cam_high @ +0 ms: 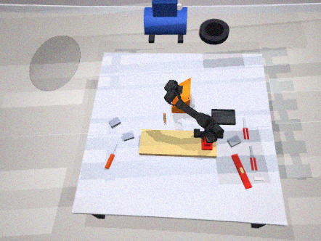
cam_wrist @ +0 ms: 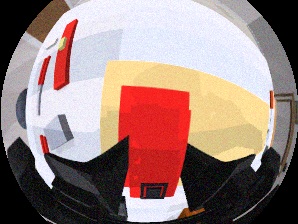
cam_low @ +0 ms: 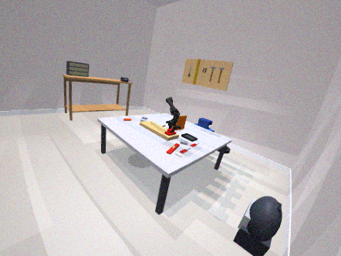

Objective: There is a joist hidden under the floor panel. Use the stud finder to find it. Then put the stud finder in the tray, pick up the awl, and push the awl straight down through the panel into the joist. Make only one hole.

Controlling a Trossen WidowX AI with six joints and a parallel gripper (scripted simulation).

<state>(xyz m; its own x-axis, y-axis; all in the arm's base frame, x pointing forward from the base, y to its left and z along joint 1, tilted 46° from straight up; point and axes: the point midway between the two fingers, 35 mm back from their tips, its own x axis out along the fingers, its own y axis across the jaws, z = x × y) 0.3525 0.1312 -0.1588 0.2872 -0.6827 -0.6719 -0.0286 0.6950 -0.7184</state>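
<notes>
My gripper tip is 22 cm past the black tray, 12 cm to the right of it and 5 cm above it. From my gripper tip the other things lie so: red stud finder (2 cm behind, 2 cm above); red level (17 cm ahead, 22 cm to the left, 5 cm below); awl (16 cm behind, 30 cm to the right, 6 cm below).
</notes>
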